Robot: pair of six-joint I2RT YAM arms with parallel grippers.
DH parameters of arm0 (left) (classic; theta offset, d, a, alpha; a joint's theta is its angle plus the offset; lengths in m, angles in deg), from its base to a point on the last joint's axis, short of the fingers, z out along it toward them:
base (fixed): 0 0 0 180
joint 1: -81.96 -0.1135 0.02 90
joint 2: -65.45 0 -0.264 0
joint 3: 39.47 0 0.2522 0
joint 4: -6.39 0 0.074 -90
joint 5: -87.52 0 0 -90
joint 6: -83.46 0.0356 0 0
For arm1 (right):
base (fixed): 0 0 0 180
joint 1: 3.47 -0.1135 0.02 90
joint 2: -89.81 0 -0.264 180
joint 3: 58.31 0 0.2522 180
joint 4: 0.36 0 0.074 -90
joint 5: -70.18 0 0 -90
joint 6: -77.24 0.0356 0 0
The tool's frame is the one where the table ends.
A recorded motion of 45 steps. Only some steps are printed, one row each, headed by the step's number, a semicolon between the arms.
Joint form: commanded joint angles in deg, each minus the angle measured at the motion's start. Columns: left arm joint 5, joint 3, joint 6, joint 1, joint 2, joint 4; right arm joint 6, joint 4, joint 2, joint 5, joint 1, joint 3.
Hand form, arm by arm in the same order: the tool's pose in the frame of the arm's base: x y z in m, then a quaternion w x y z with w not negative. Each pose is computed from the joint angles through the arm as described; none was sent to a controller.
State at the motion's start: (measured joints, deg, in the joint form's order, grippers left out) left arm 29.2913 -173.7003 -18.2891 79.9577 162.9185 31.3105; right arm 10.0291 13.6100 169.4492 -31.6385 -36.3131 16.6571
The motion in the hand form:
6: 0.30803 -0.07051 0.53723 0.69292 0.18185 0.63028 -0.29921; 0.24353 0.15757 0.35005 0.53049 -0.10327 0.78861 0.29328
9: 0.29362 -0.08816 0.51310 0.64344 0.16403 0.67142 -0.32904; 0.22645 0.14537 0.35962 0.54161 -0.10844 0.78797 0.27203
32: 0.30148 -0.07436 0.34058 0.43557 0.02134 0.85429 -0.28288; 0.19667 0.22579 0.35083 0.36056 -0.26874 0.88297 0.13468
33: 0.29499 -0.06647 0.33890 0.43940 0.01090 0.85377 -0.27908; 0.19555 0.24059 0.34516 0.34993 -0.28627 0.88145 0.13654
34: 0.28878 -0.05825 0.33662 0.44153 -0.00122 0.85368 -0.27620; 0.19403 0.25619 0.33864 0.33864 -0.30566 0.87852 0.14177
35: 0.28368 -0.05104 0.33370 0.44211 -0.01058 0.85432 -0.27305; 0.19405 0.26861 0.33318 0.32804 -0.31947 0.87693 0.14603
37: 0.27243 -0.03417 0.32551 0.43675 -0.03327 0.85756 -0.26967; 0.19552 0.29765 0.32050 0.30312 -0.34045 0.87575 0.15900
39: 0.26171 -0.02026 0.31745 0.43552 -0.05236 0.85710 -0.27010; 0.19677 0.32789 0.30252 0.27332 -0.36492 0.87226 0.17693
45: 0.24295 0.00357 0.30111 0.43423 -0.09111 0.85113 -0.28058; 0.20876 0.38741 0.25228 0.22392 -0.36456 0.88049 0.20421
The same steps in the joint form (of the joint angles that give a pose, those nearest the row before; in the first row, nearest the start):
6: -2.36 12.97 -0.06 11.72 -10.86 0.53; -2.37 5.18 -8.93 8.00 0.41 -0.51
9: -4.67 19.94 -2.91 15.68 -14.87 3.90; -4.51 9.09 -13.43 9.82 0.41 -1.09
32: -11.62 51.28 -8.84 13.59 -19.41 9.34; -10.30 43.98 0.89 20.73 -17.15 18.09
33: -11.64 53.15 -9.05 12.38 -21.26 9.15; -10.36 43.79 3.30 20.55 -19.05 19.16
34: -11.49 54.96 -9.40 11.01 -23.01 9.09; -10.54 43.29 5.80 19.88 -20.91 20.19
35: -11.23 56.53 -9.47 9.72 -24.41 9.13; -10.66 43.06 8.07 19.12 -22.09 21.33
37: -9.83 59.88 -9.67 6.37 -27.25 9.88; -9.97 42.58 13.72 17.15 -24.39 24.68
39: -8.23 63.24 -9.96 3.32 -29.93 9.72; -9.72 41.49 19.79 14.05 -26.40 27.87
45: -4.24 69.42 -11.32 -2.72 -34.39 8.47; -5.64 37.63 33.81 9.90 -28.68 35.31

